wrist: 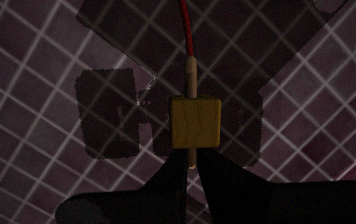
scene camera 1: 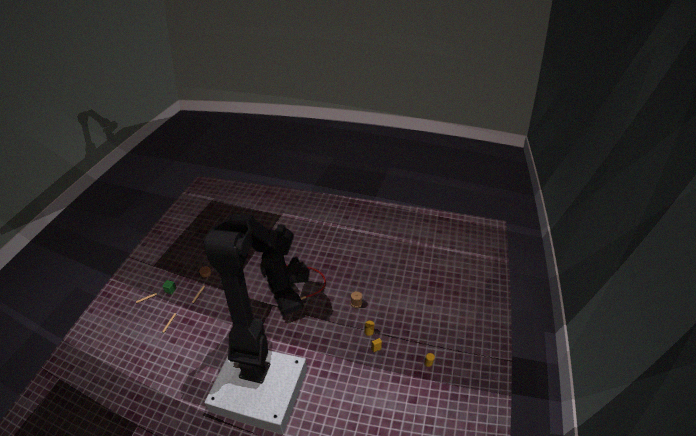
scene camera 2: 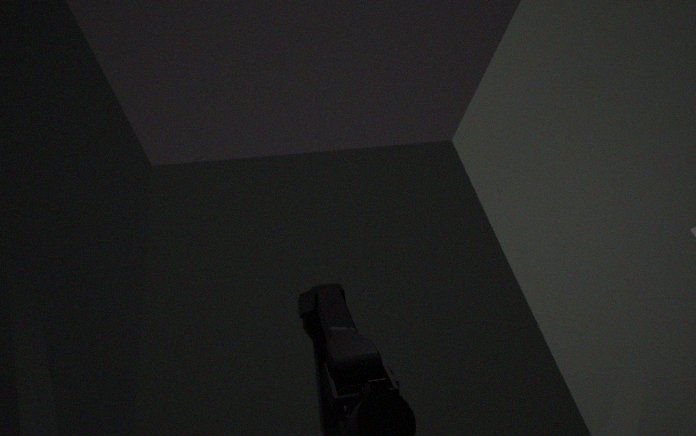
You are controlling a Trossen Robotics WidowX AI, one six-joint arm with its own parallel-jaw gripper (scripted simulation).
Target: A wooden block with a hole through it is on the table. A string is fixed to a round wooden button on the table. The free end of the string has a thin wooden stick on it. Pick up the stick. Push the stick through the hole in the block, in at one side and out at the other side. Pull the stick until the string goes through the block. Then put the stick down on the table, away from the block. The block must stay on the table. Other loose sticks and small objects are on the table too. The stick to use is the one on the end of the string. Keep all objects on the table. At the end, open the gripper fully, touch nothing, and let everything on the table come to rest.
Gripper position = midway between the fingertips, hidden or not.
Note:
In view: the gripper (scene camera 1: 286,304) and a yellow wooden block (wrist: 194,122).
The gripper shows as well in the wrist view (wrist: 190,146). Scene camera 1 does not show the yellow wooden block, which is hidden by the gripper. Scene camera 2 does not show the yellow wooden block: it is out of frame.

